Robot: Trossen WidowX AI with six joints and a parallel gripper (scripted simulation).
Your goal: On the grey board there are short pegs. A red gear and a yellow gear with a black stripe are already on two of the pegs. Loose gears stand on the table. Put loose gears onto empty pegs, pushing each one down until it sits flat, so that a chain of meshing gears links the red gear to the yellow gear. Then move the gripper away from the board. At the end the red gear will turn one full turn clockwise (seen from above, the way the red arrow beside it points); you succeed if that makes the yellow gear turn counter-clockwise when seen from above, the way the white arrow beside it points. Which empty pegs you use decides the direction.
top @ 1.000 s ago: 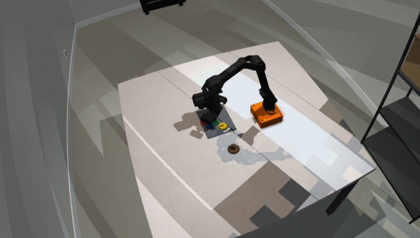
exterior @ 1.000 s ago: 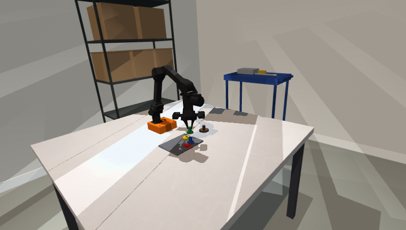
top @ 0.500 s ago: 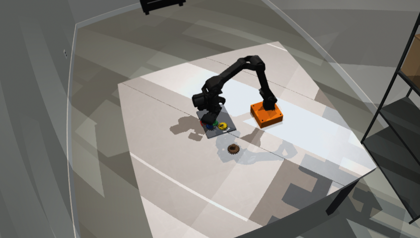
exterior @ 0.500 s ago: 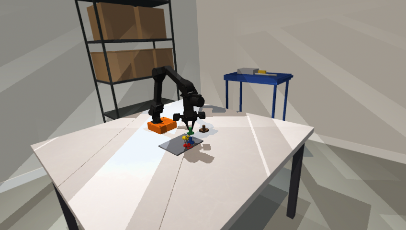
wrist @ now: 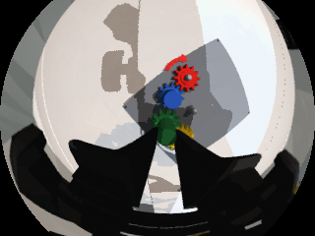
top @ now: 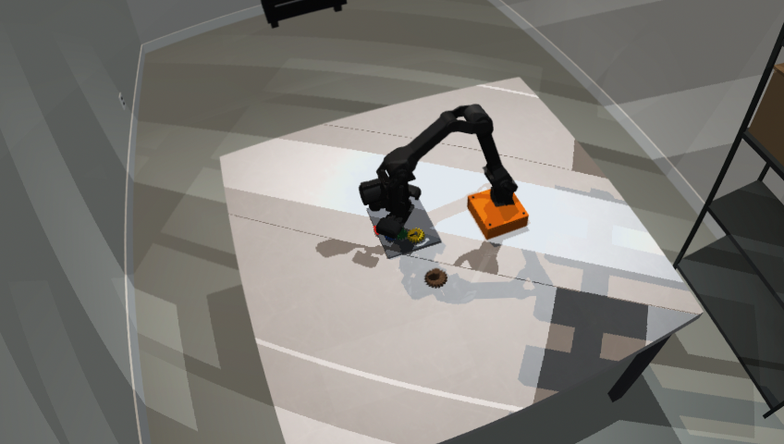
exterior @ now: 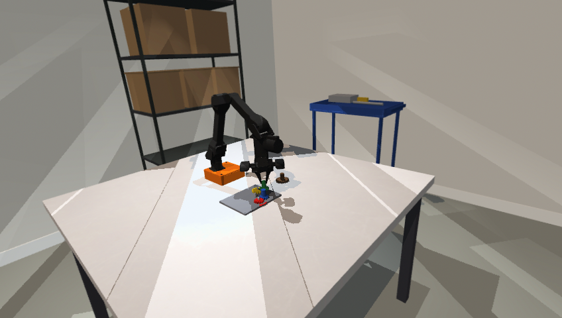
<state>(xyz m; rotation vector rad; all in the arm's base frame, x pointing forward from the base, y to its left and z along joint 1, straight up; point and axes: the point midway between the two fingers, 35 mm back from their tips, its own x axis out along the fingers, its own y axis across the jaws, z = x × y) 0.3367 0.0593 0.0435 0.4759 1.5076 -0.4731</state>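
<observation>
The blue gear is 4 cm below my gripper tip, 3 cm ahead of it and 2 cm to the right of it. Round my gripper tip: red gear: 6 cm to the right, 4 cm below, 4 cm ahead; then green gear: 1 cm below; then yellow gear: 5 cm behind, 4 cm below.
</observation>
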